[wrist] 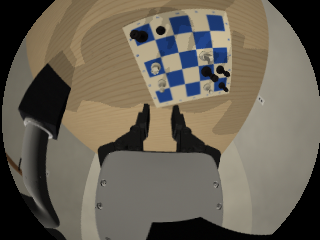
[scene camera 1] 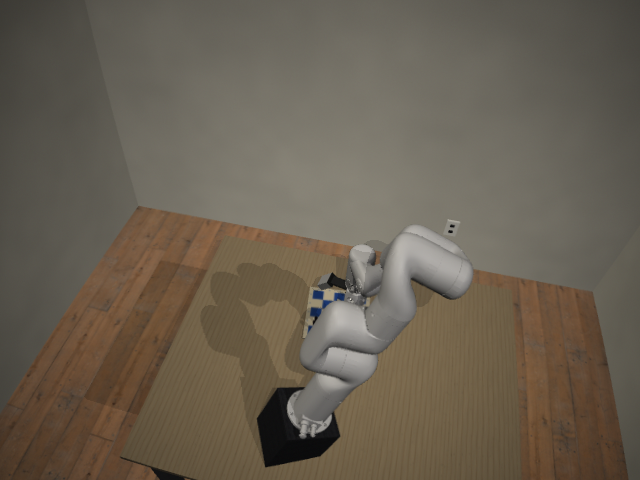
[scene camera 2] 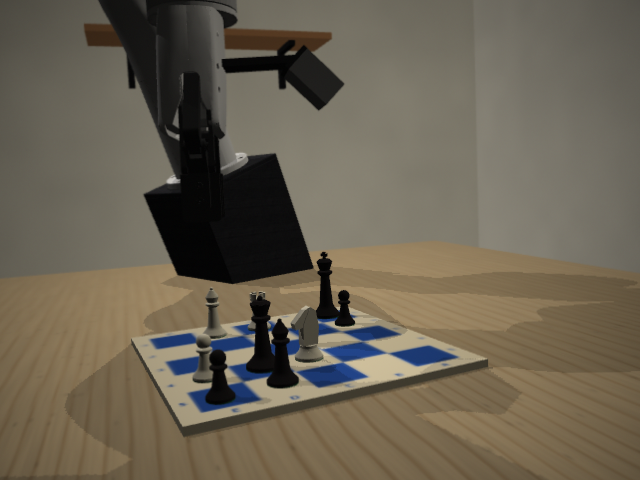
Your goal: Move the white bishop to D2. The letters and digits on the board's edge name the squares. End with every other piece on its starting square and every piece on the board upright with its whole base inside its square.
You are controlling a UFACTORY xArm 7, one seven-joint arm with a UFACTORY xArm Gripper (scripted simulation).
Labels:
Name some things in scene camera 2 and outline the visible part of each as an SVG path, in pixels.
My gripper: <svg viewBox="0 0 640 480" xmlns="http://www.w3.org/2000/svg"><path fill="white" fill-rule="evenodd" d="M156 5L147 11L147 21L156 27L158 125L164 135L173 140L180 141L181 172L185 174L180 175L183 220L186 223L220 221L225 216L224 182L220 166L219 139L226 135L226 73L283 70L281 76L317 110L323 108L342 88L344 83L305 45L295 55L225 59L224 29L237 23L237 12L231 7L204 1L177 1Z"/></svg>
A board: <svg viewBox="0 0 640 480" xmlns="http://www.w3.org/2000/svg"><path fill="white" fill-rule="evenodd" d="M488 367L487 358L350 307L355 325L336 326L338 317L318 319L317 346L323 359L298 362L295 354L300 348L299 330L291 327L297 315L294 313L271 317L268 333L275 355L271 331L280 318L289 330L290 342L286 346L290 369L299 377L299 383L290 388L271 388L267 379L272 372L248 372L246 364L253 357L255 331L248 330L252 320L221 324L227 335L211 339L209 353L216 349L225 352L228 368L224 372L236 399L211 405L205 401L211 382L192 380L199 359L195 341L207 327L131 338L183 437Z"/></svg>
A black bishop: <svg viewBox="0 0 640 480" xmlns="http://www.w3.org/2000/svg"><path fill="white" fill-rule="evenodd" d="M279 318L271 331L274 337L271 343L275 345L274 370L267 379L267 386L282 389L296 386L299 383L299 377L290 369L286 346L290 342L290 339L287 338L289 330Z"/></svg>

